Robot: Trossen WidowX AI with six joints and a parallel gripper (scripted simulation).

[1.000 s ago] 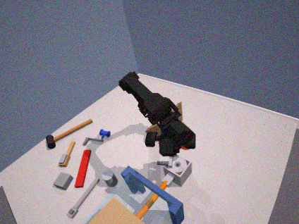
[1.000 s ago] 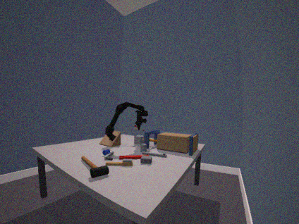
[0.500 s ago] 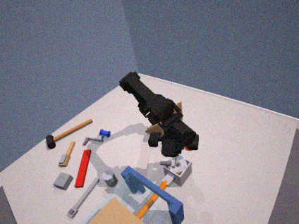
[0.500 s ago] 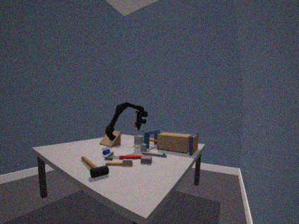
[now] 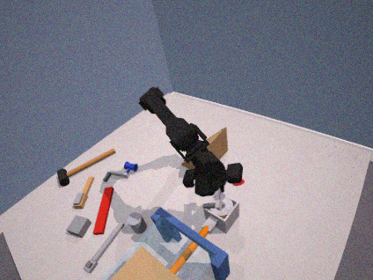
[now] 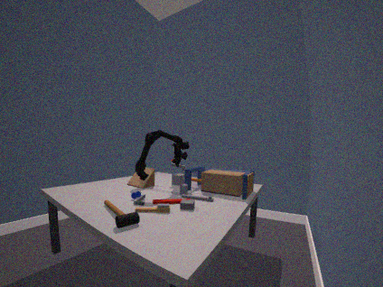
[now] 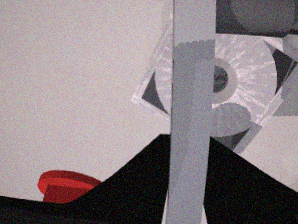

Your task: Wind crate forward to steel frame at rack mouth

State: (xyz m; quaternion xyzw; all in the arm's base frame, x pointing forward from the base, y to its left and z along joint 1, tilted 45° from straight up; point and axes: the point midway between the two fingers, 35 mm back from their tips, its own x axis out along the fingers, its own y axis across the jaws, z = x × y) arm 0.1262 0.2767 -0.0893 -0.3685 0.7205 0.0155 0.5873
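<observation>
Right now the red knob is 5 cm behind my gripper tip and 3 cm above it. From my gripper tip the other things lie so: winch handle (1 cm behind, 2 cm above); then grey winch (1 cm to the right, 12 cm below); then blue steel frame (17 cm ahead, 2 cm to the left, 5 cm below).
</observation>
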